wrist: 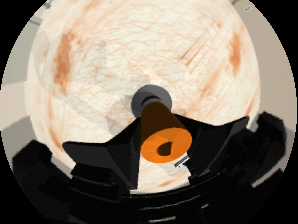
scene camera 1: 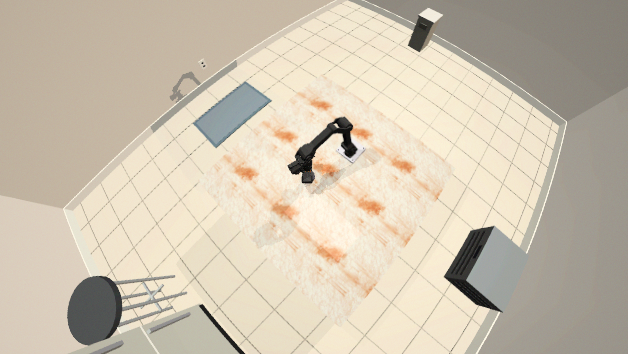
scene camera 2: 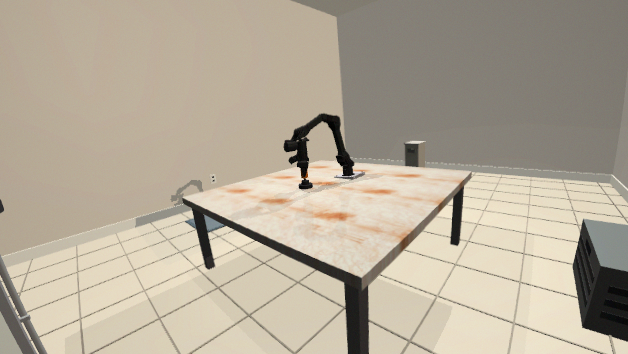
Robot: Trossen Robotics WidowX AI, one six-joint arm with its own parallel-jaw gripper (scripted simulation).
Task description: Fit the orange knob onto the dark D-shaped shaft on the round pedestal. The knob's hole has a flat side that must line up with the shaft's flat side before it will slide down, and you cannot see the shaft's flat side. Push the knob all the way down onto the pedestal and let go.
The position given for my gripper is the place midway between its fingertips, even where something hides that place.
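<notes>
My gripper [wrist: 156,118] holds an orange knob [wrist: 163,138]. A dark round pedestal [wrist: 149,93] is visible as well.
</notes>
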